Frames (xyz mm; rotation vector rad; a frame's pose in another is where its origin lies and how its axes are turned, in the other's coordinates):
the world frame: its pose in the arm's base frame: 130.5 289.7 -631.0 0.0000 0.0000 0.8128
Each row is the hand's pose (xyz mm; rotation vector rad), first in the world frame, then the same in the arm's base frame.
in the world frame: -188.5 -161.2 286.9 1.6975 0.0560 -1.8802
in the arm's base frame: 118.0 42.0 -344.1 1.3674 0.6427 -1.2569
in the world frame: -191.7 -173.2 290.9 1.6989 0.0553 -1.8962
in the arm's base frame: 124.5 31.4 -340.1 1.3670 0.6418 -1.2732
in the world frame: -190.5 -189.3 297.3 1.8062 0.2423 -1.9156
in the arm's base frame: 137.0 21.2 -333.7 1.3836 0.8289 -1.3223
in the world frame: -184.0 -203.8 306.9 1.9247 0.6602 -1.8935
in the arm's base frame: 152.0 16.0 -324.1 1.3305 1.2071 -1.3580
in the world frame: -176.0 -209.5 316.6 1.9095 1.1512 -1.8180
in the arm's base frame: 161.6 17.9 -314.4 1.1489 1.6030 -1.3431
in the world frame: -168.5 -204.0 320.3 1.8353 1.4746 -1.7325
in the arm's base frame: 162.8 27.1 -310.7 0.9795 1.8473 -1.3008
